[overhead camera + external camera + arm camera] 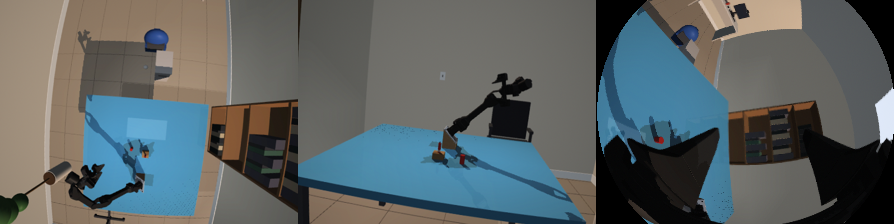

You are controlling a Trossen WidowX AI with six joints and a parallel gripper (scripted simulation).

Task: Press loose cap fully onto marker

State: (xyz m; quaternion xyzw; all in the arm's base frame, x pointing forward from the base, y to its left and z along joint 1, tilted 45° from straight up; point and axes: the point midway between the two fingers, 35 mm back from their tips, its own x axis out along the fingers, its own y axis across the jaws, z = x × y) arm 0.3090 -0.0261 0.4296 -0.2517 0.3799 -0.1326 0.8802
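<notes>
My gripper tip is 1 cm short of the red cap, 12 cm to the left of it and 41 cm above it. Also, from my gripper tip: wooden holder block: 3 cm behind, 27 cm to the right, 42 cm below.
</notes>
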